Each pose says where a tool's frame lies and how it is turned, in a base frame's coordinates. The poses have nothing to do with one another.
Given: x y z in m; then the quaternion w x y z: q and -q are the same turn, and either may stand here.
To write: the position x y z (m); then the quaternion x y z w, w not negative. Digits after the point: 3 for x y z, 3 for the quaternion.
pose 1, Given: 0.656, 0.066, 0.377, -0.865, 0.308, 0.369, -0.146
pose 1, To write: 0.656, 0.066, 0.377, -0.308, -0.369, 0.146, 0.865
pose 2, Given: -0.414, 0.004, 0.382, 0.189, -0.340, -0.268, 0.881
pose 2, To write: -0.414, 0.004, 0.382, -0.340, -0.268, 0.881, 0.189
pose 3, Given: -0.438, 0.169, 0.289, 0.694, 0.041, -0.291, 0.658
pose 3, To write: -0.438, 0.169, 0.289, 0.041, -0.291, 0.658, 0.694
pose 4, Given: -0.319, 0.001, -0.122, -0.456, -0.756, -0.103, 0.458
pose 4, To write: -0.319, 0.001, -0.122, 0.756, 0.103, -0.458, 0.456
